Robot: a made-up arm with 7 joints.
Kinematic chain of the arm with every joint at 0, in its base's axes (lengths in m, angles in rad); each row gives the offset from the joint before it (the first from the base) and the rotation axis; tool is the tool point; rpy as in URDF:
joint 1: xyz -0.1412 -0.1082 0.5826 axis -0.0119 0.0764 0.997
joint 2: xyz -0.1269 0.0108 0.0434 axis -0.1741 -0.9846 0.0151
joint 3: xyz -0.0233 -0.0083 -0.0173 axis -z
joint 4: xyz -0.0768 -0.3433 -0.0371 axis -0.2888 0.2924 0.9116
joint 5: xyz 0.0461 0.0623 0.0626 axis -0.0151 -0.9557 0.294
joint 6: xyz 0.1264 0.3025 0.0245 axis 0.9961 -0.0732 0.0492
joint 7: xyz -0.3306 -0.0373 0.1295 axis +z
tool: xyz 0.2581 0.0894 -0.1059 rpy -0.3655 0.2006 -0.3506
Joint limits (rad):
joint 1: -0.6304..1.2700
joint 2: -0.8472..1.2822
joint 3: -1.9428..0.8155
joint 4: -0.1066..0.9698
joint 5: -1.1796..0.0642
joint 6: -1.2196..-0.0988
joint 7: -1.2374..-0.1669
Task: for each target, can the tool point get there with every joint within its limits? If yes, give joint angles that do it. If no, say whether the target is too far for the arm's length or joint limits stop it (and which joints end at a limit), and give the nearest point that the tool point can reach.
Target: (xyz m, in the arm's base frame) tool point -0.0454 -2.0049 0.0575
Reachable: no: too far | nearest point -0.1605 -0.5861 0.5181 | short by 1.496 m
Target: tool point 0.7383 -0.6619 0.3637
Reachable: no: joint limits stop it (at a limit: joint 1, joint 4, joint 5, joint 6, joint 7) | nearest point 0.1030 -0.3577 0.5351 | short by 0.725 m
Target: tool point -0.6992 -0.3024 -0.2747
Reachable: no: joint limits stop it (at a limit: joint 4, joint 5, joint 6, joint 7) | nearest point -0.4114 -0.1897 0.3259 | short by 0.675 m
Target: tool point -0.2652 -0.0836 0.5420
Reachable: yes | joints -0.2231 0.1126 -1.3626 0.4263 -0.9253 -0.2453 -0.4392
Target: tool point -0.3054 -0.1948 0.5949
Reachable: yes | joints 0.6584 0.6700 0.1613 0.3775 -0.1877 -0.2635 -0.3400
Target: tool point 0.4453 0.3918 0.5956
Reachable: no: joint limits stop it (at a limit: joint 1, joint 2, joint 4, joint 5, joint 6, joint 7) | nearest point 0.0610 0.0844 0.6887 | short by 0.501 m
